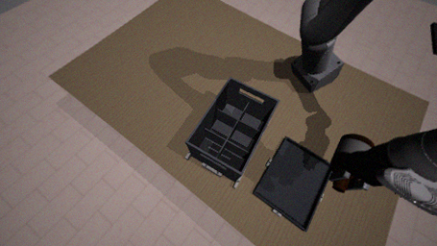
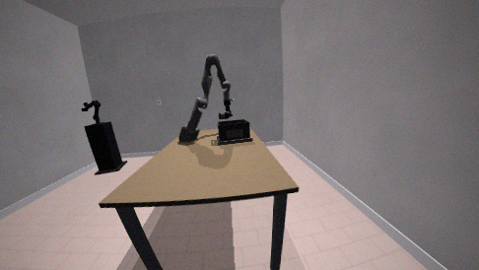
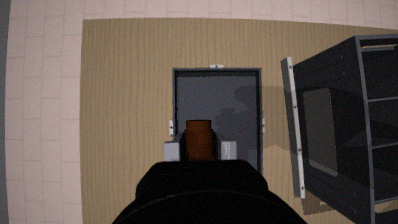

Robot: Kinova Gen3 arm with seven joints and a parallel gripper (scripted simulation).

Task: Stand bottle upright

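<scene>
My hand is 50 mm past the brown bottle, 10 mm to the right of it and 10 mm above it. From my hand the other things lie so: dark flat tray 10 mm behind, 40 mm to the right, 190 mm below; then dark crate 80 mm behind, 300 mm to the right, 120 mm below.
</scene>
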